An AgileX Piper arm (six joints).
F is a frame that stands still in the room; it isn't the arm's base.
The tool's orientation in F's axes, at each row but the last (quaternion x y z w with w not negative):
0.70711 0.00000 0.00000 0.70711
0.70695 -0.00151 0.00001 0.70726
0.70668 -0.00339 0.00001 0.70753
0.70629 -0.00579 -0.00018 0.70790
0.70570 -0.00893 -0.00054 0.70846
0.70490 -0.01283 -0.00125 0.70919
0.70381 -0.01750 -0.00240 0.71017
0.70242 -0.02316 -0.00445 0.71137
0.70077 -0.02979 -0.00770 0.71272
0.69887 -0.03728 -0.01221 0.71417
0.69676 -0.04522 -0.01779 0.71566
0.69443 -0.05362 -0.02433 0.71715
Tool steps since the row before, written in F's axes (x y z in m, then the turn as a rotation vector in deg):
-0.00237 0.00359 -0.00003 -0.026 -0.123 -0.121
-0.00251 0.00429 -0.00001 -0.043 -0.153 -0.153
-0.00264 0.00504 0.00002 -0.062 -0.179 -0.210
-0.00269 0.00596 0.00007 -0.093 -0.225 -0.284
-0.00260 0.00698 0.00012 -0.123 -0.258 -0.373
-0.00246 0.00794 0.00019 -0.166 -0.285 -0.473
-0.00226 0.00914 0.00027 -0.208 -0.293 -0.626
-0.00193 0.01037 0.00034 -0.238 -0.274 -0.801
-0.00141 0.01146 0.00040 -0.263 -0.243 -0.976
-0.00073 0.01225 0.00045 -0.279 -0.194 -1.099
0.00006 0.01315 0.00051 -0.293 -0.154 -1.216
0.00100 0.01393 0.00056 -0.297 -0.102 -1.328
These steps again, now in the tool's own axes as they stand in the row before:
-0.00237 -0.00003 -0.00359 -0.026 -0.121 0.123
-0.00252 0.00000 -0.00428 -0.043 -0.153 0.153
-0.00266 0.00004 -0.00503 -0.062 -0.210 0.179
-0.00274 0.00011 -0.00594 -0.093 -0.284 0.225
-0.00269 0.00018 -0.00694 -0.124 -0.373 0.258
-0.00261 0.00028 -0.00789 -0.168 -0.472 0.285
-0.00251 0.00040 -0.00907 -0.213 -0.624 0.293
-0.00232 0.00053 -0.01028 -0.248 -0.798 0.273
-0.00200 0.00065 -0.01136 -0.281 -0.972 0.241
-0.00156 0.00075 -0.01216 -0.304 -1.093 0.191
-0.00108 0.00088 -0.01309 -0.327 -1.208 0.149
-0.00051 0.00100 -0.01393 -0.341 -1.318 0.095

